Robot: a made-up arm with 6 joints. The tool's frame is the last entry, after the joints. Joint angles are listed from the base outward.
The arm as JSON. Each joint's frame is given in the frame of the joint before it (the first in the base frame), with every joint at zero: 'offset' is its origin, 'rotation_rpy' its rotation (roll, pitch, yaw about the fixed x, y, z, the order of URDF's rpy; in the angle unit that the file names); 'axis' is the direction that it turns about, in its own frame. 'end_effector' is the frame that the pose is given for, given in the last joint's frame.
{
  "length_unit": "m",
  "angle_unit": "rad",
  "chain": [
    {
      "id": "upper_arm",
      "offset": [
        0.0,
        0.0,
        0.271
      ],
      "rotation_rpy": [
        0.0,
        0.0,
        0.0
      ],
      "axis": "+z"
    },
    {
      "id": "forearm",
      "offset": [
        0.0,
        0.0,
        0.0
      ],
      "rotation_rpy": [
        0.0,
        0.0,
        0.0
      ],
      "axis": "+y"
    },
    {
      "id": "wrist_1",
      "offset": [
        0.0,
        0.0,
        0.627
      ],
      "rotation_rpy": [
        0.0,
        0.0,
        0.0
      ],
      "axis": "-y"
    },
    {
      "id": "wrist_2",
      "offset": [
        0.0,
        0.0,
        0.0
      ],
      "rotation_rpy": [
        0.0,
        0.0,
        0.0
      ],
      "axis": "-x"
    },
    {
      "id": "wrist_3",
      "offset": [
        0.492,
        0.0,
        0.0
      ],
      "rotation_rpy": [
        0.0,
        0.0,
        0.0
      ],
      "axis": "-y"
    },
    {
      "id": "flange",
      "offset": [
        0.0,
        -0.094,
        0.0
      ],
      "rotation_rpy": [
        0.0,
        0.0,
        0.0
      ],
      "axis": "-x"
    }
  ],
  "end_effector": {
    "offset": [
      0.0,
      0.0,
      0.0
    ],
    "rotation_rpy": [
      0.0,
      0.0,
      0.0
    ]
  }
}
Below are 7 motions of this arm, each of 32 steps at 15 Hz.
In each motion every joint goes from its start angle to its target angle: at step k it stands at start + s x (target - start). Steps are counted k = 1, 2, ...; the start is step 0. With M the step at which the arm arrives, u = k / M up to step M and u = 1 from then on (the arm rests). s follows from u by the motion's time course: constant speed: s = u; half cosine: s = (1 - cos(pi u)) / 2; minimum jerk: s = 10 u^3 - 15 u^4 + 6 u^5.
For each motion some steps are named. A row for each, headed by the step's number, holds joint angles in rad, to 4 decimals.
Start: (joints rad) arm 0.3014 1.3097 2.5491 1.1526 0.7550 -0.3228
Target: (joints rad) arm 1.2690 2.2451 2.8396 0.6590 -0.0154 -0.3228
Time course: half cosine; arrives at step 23
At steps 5, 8, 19, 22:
5: 0.4099 1.4146 2.5817 1.0972 0.6686 -0.3228
8: 0.5626 1.5622 2.6275 1.0193 0.5470 -0.3228
19: 1.1986 2.1770 2.8185 0.6949 0.0407 -0.3228
22: 1.2645 2.2407 2.8382 0.6613 -0.0118 -0.3228

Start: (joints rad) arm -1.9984 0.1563 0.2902 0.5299 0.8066 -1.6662
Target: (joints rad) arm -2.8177 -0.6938 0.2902 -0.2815 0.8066 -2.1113
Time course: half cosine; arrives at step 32
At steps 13, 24, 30, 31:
13: -2.2891 -0.1454 0.2902 0.2420 0.8066 -1.8241
24: -2.6977 -0.5693 0.2902 -0.1627 0.8066 -2.0461
30: -2.8098 -0.6856 0.2902 -0.2737 0.8066 -2.1070
31: -2.8157 -0.6918 0.2902 -0.2795 0.8066 -2.1102

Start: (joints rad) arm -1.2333 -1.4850 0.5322 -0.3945 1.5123 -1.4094
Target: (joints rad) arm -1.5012 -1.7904 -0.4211 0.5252 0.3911 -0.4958
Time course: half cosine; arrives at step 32
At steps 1, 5, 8, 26, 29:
1: -1.2339 -1.4857 0.5299 -0.3923 1.5096 -1.4072
5: -1.2491 -1.5030 0.4759 -0.3402 1.4461 -1.3555
8: -1.2725 -1.5297 0.3926 -0.2598 1.3481 -1.2756
26: -1.4786 -1.7647 -0.3408 0.4477 0.4856 -0.5728
29: -1.4954 -1.7838 -0.4006 0.5054 0.4152 -0.5155

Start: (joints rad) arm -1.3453 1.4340 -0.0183 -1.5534 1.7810 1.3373
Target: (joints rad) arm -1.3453 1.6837 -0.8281 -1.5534 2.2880 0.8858
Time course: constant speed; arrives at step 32
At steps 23, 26, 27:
23: -1.3453 1.6135 -0.6003 -1.5534 2.1454 1.0128
26: -1.3453 1.6369 -0.6763 -1.5534 2.1929 0.9705
27: -1.3453 1.6447 -0.7016 -1.5534 2.2088 0.9563

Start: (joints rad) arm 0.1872 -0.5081 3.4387 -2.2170 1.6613 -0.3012
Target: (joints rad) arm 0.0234 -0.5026 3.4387 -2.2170 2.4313 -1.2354
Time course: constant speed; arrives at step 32
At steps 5, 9, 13, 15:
5: 0.1616 -0.5072 3.4387 -2.2170 1.7816 -0.4472
9: 0.1411 -0.5066 3.4387 -2.2170 1.8779 -0.5639
13: 0.1207 -0.5059 3.4387 -2.2170 1.9741 -0.6807
15: 0.1104 -0.5055 3.4387 -2.2170 2.0222 -0.7391

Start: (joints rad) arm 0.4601 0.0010 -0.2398 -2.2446 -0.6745 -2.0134
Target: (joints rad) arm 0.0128 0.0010 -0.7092 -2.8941 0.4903 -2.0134
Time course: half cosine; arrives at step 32
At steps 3, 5, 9, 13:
3: 0.4505 0.0010 -0.2499 -2.2586 -0.6494 -2.0134
5: 0.4337 0.0010 -0.2675 -2.2829 -0.6057 -2.0134
9: 0.3783 0.0010 -0.3256 -2.3633 -0.4616 -2.0134
13: 0.3014 0.0010 -0.4064 -2.4751 -0.2612 -2.0134

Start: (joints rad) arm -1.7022 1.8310 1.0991 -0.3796 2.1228 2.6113
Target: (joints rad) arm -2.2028 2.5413 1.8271 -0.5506 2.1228 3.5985
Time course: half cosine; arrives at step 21
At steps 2, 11, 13, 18, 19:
2: -1.7133 1.8468 1.1153 -0.3834 2.1228 2.6332
11: -1.9712 2.2127 1.4903 -0.4715 2.1228 3.1418
13: -2.0439 2.3159 1.5961 -0.4963 2.1228 3.2852
18: -2.1780 2.5061 1.7911 -0.5421 2.1228 3.5496
19: -2.1917 2.5255 1.8109 -0.5468 2.1228 3.5766

